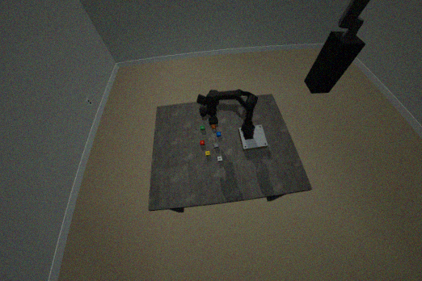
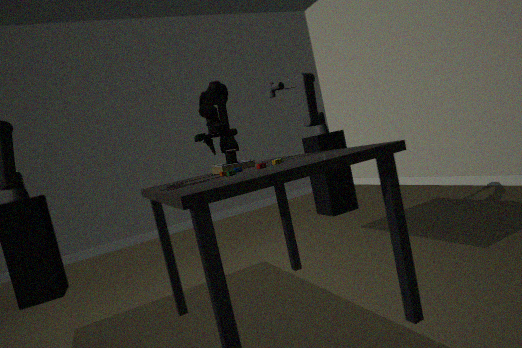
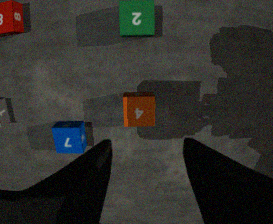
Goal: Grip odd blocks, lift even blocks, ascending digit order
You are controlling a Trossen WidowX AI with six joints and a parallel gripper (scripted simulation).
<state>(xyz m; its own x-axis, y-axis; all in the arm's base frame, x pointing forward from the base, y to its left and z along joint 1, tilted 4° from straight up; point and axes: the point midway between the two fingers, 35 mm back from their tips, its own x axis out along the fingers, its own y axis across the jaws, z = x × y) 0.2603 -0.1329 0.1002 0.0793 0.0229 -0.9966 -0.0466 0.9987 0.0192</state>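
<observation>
Now: the orange block 1 cm behind my gripper tip and 9 cm below it. Also, from my gripper tip: green block 8 cm ahead, 1 cm to the left, 9 cm below; red block 9 cm ahead, 15 cm to the left, 9 cm below; blue block 4 cm behind, 8 cm to the left, 9 cm below.
</observation>
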